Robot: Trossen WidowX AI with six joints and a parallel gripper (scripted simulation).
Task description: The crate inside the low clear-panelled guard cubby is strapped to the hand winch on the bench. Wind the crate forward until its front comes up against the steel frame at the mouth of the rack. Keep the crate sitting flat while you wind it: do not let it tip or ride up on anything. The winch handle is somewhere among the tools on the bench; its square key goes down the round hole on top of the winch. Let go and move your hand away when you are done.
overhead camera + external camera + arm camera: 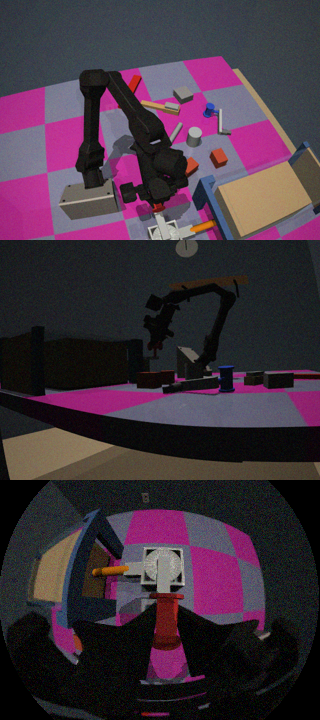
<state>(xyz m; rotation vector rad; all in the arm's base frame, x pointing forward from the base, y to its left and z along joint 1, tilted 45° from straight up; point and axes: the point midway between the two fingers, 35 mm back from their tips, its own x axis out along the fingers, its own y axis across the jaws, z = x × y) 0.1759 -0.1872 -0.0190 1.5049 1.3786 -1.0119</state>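
Right now my gripper tip is 20 mm to the left of the winch handle with red hub and 40 mm above it. Also, from my gripper tip: winch: 10 mm behind, 100 mm to the right, 110 mm below; then blue steel frame: 160 mm ahead, 80 mm to the right, 40 mm below; then red knob: 10 mm to the left, 10 mm below.
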